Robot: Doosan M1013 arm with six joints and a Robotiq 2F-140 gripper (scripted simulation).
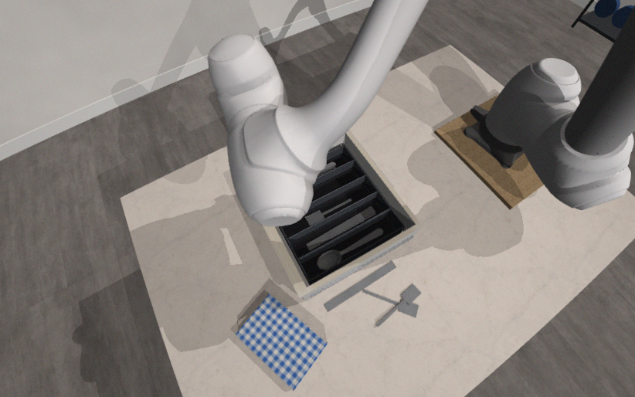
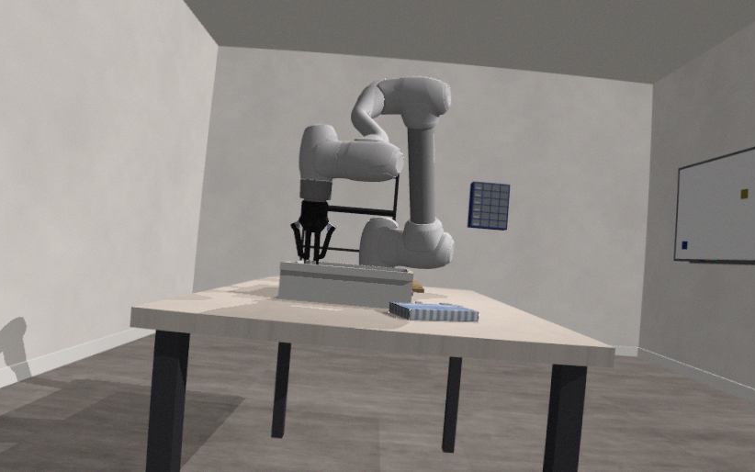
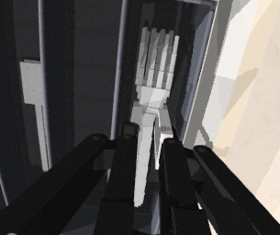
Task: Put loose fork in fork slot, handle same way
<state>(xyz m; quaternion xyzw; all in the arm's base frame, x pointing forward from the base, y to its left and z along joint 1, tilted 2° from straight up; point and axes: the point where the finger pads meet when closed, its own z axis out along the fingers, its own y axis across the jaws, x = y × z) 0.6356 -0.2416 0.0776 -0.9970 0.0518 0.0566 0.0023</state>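
Now: the cutlery tray 120 mm to the left of my hand, 20 mm below it and 20 mm behind it.
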